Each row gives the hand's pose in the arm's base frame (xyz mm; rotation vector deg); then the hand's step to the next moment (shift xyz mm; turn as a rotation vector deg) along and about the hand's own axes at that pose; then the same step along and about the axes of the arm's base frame.
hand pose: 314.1 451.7 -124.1 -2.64 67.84 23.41
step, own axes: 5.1 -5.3 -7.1 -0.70 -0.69 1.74
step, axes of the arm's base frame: -2.9 -5.2 -8.3 1.56 -0.41 1.18
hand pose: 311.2 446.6 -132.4 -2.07 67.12 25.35
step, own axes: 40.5 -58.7 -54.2 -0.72 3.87 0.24
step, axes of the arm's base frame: -14.3 -54.6 -69.6 -1.38 3.37 1.51
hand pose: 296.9 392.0 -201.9 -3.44 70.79 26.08
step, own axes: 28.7 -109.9 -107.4 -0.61 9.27 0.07
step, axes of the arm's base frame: -48.7 -122.0 -84.7 -3.49 8.26 2.43
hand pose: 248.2 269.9 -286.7 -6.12 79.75 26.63
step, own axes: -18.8 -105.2 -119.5 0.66 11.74 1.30
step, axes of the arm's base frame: -72.4 -140.8 -25.2 -3.15 11.24 1.92
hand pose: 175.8 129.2 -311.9 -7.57 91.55 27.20
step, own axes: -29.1 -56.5 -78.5 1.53 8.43 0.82
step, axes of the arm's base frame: -49.3 -86.5 16.9 -2.47 8.24 0.35
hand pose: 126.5 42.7 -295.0 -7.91 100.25 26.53
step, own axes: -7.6 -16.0 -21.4 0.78 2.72 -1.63
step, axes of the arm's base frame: -12.3 -23.9 7.0 -2.59 1.98 0.14
